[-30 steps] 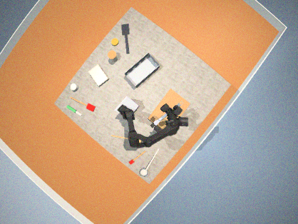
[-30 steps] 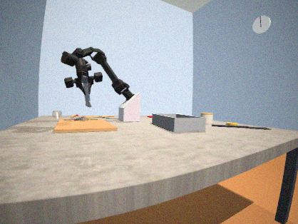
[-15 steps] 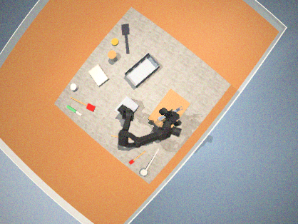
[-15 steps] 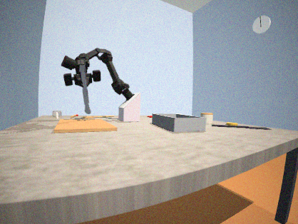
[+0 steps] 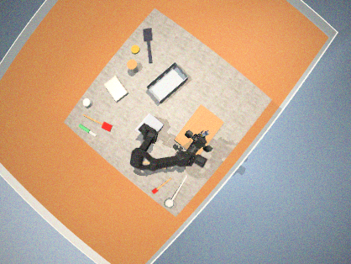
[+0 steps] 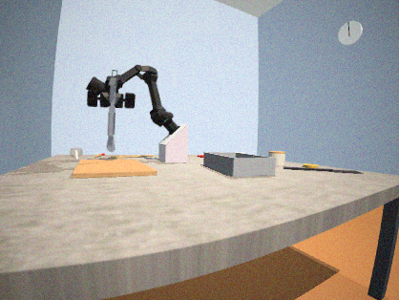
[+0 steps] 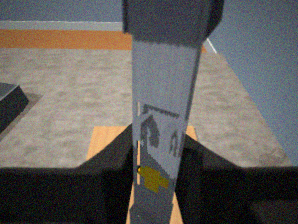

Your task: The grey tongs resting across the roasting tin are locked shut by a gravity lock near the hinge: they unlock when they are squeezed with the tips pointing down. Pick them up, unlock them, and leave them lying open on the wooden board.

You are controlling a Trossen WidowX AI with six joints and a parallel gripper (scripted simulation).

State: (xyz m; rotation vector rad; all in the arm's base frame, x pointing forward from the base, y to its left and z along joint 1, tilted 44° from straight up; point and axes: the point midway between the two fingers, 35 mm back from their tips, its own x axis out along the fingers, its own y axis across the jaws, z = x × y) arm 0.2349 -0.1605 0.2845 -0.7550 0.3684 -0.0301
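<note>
Right now the yellow lock piece is 4 cm behind my gripper tip. Round my gripper tip: grey roasting tin 45 cm to the left, 21 cm below, 10 cm ahead; wooden board 23 cm below; orange-lidded jar 76 cm to the left, 20 cm below, 1 cm ahead.
</note>
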